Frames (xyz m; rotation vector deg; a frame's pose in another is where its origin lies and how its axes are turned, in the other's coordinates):
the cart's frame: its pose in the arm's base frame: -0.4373 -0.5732 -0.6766 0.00 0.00 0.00
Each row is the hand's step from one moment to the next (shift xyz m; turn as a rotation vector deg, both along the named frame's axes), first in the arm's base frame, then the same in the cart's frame.
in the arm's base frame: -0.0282 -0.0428 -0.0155 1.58 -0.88 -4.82
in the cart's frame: -0.0282 -0.0428 -0.0155 1.58 -0.88 -4.82
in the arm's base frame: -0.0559 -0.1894 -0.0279 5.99 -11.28 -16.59
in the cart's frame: -0.0559 -0.1894 -0.0279 5.99 -11.28 -16.59
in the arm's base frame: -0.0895 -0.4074 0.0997 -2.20 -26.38 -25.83
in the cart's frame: -0.0895 -0.4074 0.0997 -2.20 -26.38 -25.83
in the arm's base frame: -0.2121 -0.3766 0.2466 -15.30 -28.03 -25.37
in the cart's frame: -0.2121 -0.3766 0.2466 -15.30 -28.03 -25.37
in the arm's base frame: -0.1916 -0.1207 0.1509 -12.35 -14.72 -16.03
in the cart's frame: -0.1916 -0.1207 0.1509 -12.35 -14.72 -16.03
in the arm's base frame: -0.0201 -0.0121 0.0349 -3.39 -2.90 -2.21
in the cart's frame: -0.0201 -0.0121 0.0349 -3.39 -2.90 -2.21
